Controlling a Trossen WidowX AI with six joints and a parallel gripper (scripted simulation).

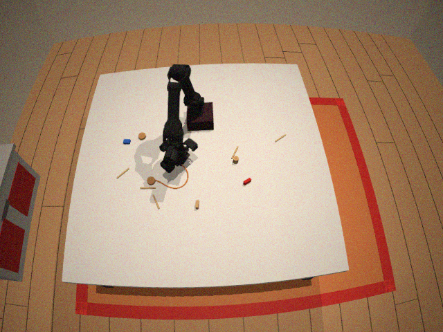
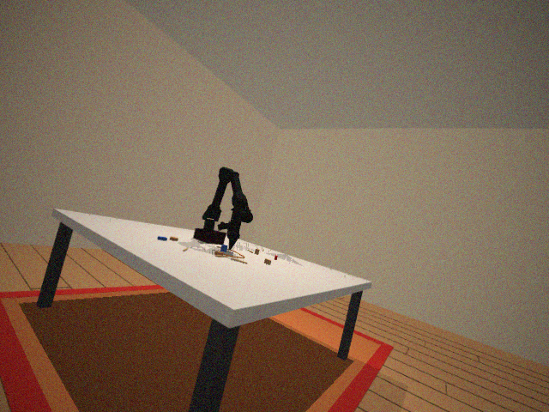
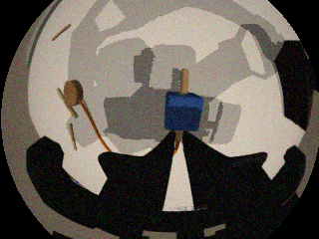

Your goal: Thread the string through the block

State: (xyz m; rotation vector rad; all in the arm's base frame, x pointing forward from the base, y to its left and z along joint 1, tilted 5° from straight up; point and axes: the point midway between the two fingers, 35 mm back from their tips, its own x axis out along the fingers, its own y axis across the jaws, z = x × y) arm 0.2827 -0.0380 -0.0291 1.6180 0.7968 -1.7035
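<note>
The thin stick lies 10 mm behind my gripper tip and 10 mm to the right of it. Round my gripper tip: red piece: 60 mm ahead, 310 mm to the left; blue cube: 20 mm behind, 20 mm to the right; wooden block: 190 mm ahead, 100 mm to the left.
</note>
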